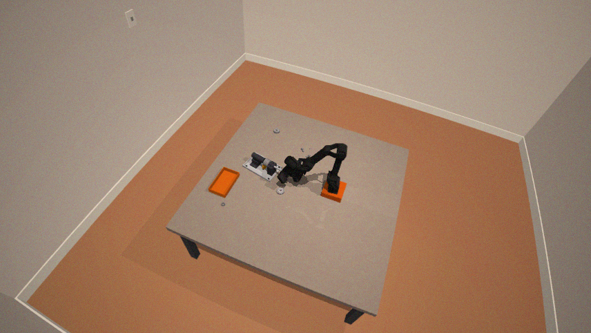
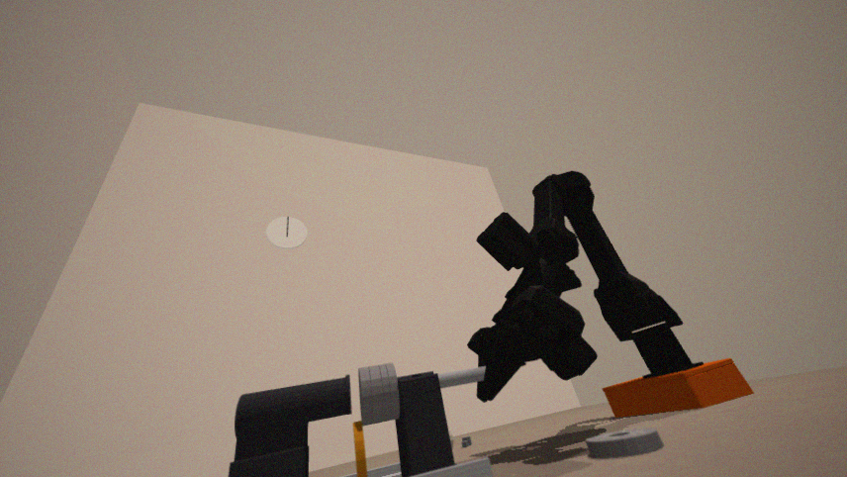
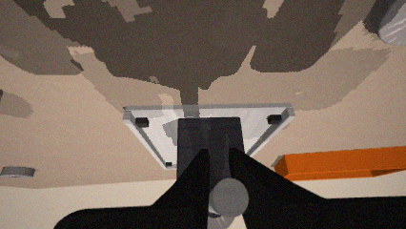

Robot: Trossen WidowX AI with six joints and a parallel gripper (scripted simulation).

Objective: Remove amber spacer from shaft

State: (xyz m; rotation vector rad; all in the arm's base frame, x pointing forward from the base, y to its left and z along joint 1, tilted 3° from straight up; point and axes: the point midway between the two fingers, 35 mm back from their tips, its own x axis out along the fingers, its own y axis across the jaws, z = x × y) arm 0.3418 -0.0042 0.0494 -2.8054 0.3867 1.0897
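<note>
The grey shaft lies 5 cm ahead of my gripper tip, 2 cm above it and 1 cm to the right of it. From my gripper tip the other things lie so: amber spacer (13 cm ahead, 4 cm to the right, 2 cm below); orange tray (33 cm ahead, 17 cm to the left, 5 cm below); grey ring (11 cm to the left, 5 cm below, 4 cm behind).
</note>
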